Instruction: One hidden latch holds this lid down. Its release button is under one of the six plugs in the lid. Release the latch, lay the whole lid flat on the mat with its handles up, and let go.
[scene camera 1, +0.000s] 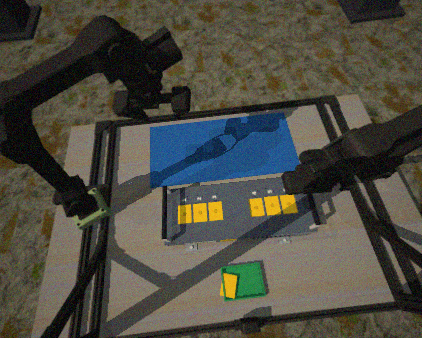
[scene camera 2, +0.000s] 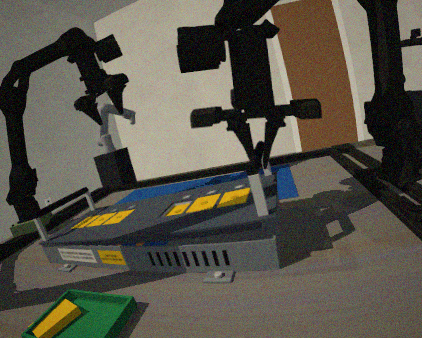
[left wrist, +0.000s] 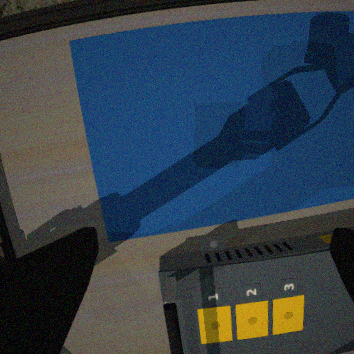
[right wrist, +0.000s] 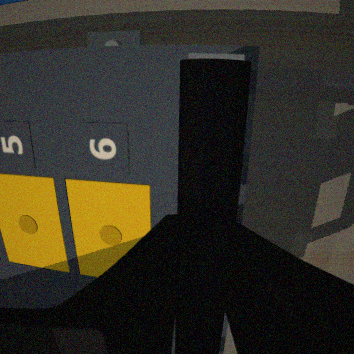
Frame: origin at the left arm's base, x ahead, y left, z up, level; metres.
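Seen in the pictures: left gripper, fingertip midpoint: (scene camera 1: 163, 118) (scene camera 2: 111, 119) (left wrist: 215, 239); right gripper, fingertip midpoint: (scene camera 1: 303, 191) (scene camera 2: 260, 168) (right wrist: 193, 225); left arm's base, origin of the base link: (scene camera 1: 86, 207) (scene camera 2: 30, 217); right arm's base, origin of the base link: (scene camera 1: 365, 173) (scene camera 2: 401, 177).
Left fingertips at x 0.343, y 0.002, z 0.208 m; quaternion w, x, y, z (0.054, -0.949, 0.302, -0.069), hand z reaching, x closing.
Note:
Pixels of each thing's middle, then the offset from my left fingertips to it. "*": a spot on its surface instead. Level surfaces: height alone.
- such as plug 3, body centre: (left wrist: 288, 315) (scene camera 1: 215, 211) dx +0.000, dy -0.253, dz -0.202 m
- plug 6, body centre: (right wrist: 114, 229) (scene camera 2: 235, 200) (scene camera 1: 288, 204) dx +0.201, dy -0.365, dz -0.194 m
- lid's right handle, surface spot: (scene camera 2: 258, 196) * dx +0.202, dy -0.460, dz -0.161 m
- blue mat, its level: dz -0.259 m
- green tray, body centre: (scene camera 2: 79, 320) (scene camera 1: 242, 281) dx -0.046, dy -0.463, dz -0.252 m
- loose yellow plug, body centre: (scene camera 2: 55, 319) (scene camera 1: 228, 285) dx -0.086, dy -0.449, dz -0.253 m
The grey lid (scene camera 1: 233, 219) (scene camera 2: 152, 218) (left wrist: 316, 274) (right wrist: 70, 88) carries yellow plugs numbered 1 to 6, such as plug 3 (scene camera 1: 215, 210) (left wrist: 288, 314) and plug 6 (scene camera 1: 288, 204) (right wrist: 105, 218). Its right end is tilted up off the base box (scene camera 2: 243, 255). My right gripper (scene camera 1: 310, 198) (scene camera 2: 260, 164) (right wrist: 193, 225) is shut on the lid's right handle (scene camera 2: 258, 196). My left gripper (scene camera 1: 150, 104) (scene camera 2: 102, 104) (left wrist: 215, 239) is open and empty, high above the table's back left. The blue mat (scene camera 1: 193, 147) (scene camera 2: 287, 181) (left wrist: 158, 105) lies behind the lid.
A green tray (scene camera 1: 253, 282) (scene camera 2: 102, 312) at the front holds a loose yellow plug (scene camera 1: 230, 285) (scene camera 2: 59, 316). A black frame rail (scene camera 1: 256, 108) runs around the table. A pale green bracket (scene camera 1: 92, 208) sits on the left rail.

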